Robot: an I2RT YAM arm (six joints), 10 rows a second.
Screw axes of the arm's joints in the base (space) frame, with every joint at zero. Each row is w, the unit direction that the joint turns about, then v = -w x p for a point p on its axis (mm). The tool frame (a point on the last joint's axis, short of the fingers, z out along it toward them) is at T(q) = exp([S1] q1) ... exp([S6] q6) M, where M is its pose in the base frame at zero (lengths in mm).
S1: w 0 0 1 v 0.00 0.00 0.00
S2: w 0 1 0 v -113.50 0.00 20.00
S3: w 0 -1 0 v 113.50 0.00 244.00
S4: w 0 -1 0 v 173.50 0.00 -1.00
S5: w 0 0 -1 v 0.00 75.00 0.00
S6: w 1 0 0 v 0.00 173.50 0.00
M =
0 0 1 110.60
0 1 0 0.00
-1 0 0 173.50
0 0 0 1
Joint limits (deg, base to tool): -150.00..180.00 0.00..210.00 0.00..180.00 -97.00..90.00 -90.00..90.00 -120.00..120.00
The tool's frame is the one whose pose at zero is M.
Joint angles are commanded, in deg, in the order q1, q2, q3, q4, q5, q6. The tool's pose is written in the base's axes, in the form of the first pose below.
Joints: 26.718, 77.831, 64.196, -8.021, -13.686, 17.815
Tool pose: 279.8 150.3 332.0 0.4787 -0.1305 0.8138 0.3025
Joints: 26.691, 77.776, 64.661, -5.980, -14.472, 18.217
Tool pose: 280.9 151.2 338.9 0.4926 -0.1326 0.8005 0.3146
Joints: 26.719, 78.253, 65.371, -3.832, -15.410, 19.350
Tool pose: 283.5 153.3 344.7 0.5022 -0.1309 0.7883 0.3304
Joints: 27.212, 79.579, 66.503, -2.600, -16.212, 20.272
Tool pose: 287.7 159.1 346.9 0.5022 -0.1328 0.7824 0.3436
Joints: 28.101, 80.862, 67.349, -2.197, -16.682, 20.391
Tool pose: 290.1 166.5 346.0 0.4973 -0.1404 0.7810 0.3508
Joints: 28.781, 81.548, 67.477, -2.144, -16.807, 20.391
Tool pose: 290.6 171.4 343.1 0.4914 -0.1454 0.7826 0.3534
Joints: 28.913, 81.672, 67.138, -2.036, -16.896, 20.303
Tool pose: 290.5 172.3 340.5 0.4886 -0.1471 0.7841 0.3533
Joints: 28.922, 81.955, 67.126, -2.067, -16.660, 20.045
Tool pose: 291.5 172.7 338.8 0.4881 -0.1475 0.7858 0.3501
